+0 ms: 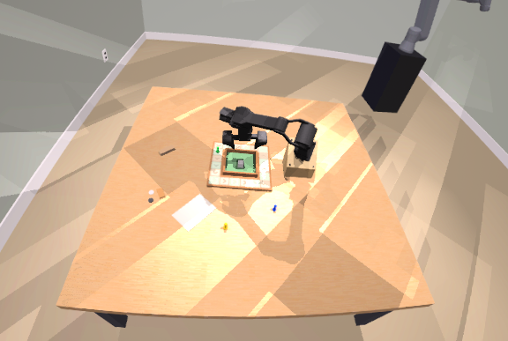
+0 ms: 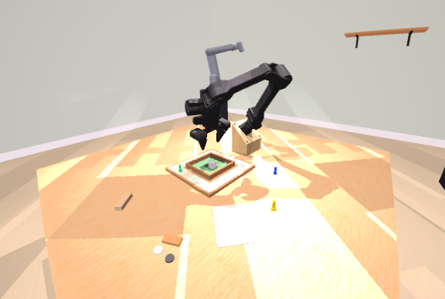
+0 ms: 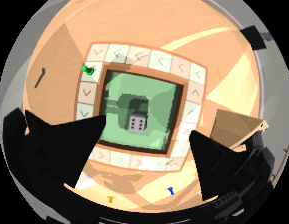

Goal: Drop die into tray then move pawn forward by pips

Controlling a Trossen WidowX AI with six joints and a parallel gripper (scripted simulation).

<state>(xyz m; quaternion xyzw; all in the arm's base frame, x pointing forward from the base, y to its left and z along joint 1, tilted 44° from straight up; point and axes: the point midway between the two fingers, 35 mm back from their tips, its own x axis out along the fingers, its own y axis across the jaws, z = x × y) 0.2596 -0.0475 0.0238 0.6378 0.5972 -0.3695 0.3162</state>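
Right now the green pawn is 11 cm ahead of my gripper tip, 8 cm to the right of it and 8 cm below it. The rest, counted from my gripper tip: dice tray (1 cm ahead, 10 cm below); then grey die (1 cm ahead, 2 cm to the left, 8 cm below); then blue pawn (11 cm behind, 26 cm to the left, 9 cm below).
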